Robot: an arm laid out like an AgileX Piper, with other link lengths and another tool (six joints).
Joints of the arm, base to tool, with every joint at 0 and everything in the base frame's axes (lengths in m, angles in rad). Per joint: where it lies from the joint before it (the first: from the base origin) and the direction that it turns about. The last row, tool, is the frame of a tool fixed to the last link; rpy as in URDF.
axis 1: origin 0 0 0.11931 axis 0 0 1
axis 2: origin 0 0 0 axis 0 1 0
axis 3: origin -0.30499 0 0.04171 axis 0 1 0
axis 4: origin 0.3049 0 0.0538 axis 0.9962 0 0.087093
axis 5: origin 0 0 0 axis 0 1 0
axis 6: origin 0.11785 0 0.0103 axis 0.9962 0 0.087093
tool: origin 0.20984 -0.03 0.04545 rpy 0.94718 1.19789 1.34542
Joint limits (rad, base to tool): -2.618..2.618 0..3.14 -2.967..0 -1.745..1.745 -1.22..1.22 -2.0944..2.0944
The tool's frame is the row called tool.
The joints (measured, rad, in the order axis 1, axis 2, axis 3, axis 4, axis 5, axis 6), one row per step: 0.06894, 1.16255, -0.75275, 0.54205, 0.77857, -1.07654; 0.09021, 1.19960, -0.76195, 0.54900, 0.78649, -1.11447; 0.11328, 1.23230, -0.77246, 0.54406, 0.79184, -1.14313; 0.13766, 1.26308, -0.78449, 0.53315, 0.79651, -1.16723; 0.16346, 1.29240, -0.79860, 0.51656, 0.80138, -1.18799; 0.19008, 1.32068, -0.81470, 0.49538, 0.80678, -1.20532; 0.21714, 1.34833, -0.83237, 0.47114, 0.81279, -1.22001; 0.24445, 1.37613, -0.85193, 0.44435, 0.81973, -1.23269
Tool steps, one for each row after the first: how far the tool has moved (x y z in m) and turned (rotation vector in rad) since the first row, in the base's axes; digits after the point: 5 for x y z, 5 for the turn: -0.00338, 0.01225, -0.01061, -0.01154, 0.01989, 0.05331; -0.00655, 0.02249, -0.01993, -0.02960, 0.03451, 0.10403; -0.00971, 0.03192, -0.02848, -0.05087, 0.04626, 0.15450; -0.01285, 0.04079, -0.03624, -0.07563, 0.05525, 0.20613; -0.01585, 0.04905, -0.04336, -0.10291, 0.06232, 0.25797; -0.01873, 0.05682, -0.05002, -0.13175, 0.06809, 0.30967; -0.02141, 0.06416, -0.05637, -0.16198, 0.07303, 0.36144
